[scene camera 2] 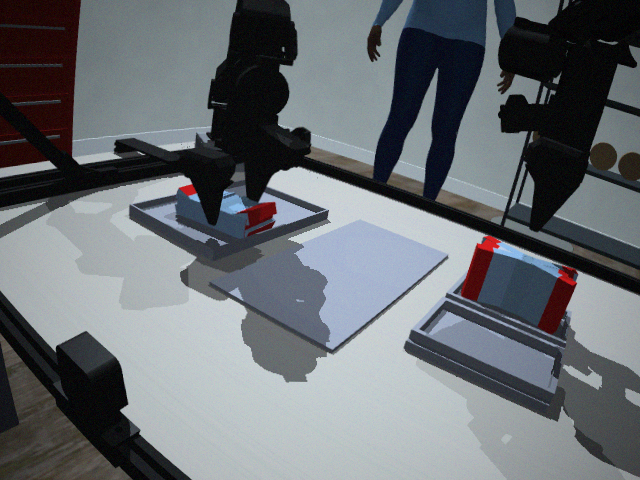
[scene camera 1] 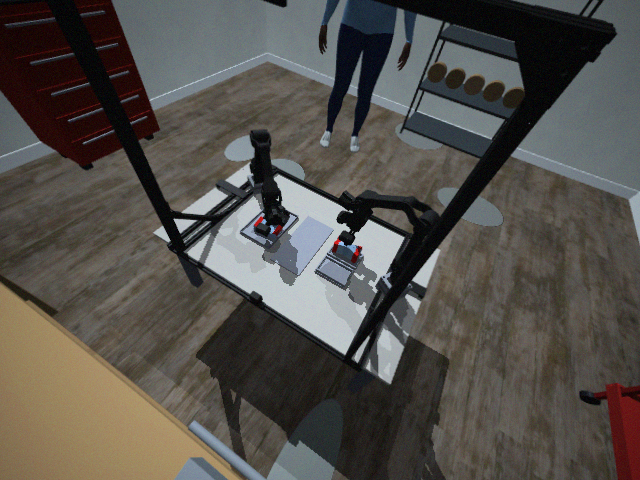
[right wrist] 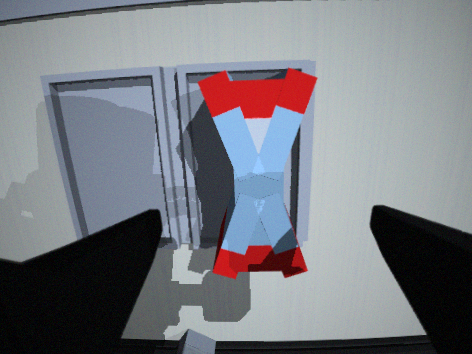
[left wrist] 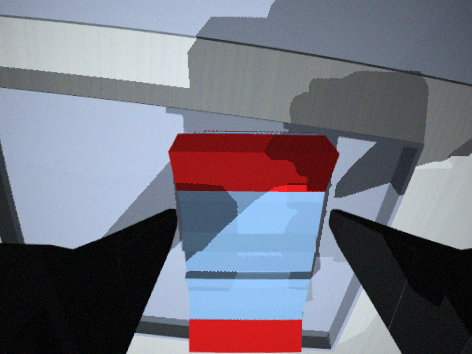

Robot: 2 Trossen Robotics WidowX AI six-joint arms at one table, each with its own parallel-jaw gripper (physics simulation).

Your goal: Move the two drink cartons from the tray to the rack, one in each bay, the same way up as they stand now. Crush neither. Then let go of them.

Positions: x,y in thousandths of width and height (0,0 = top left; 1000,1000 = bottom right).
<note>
The left gripper (scene camera 2: 363,451) is open, with nothing in its grasp. The right gripper (scene camera 2: 841,464) is open and holds nothing. Further things: a flat grey mat (scene camera 2: 512,603) and a grey tray (scene camera 2: 459,445).
The left gripper shows as well in the left wrist view (left wrist: 537,612). The right gripper shows as well in the right wrist view (right wrist: 562,617). The flat grey mat shows as well in the left wrist view (left wrist: 899,129).
</note>
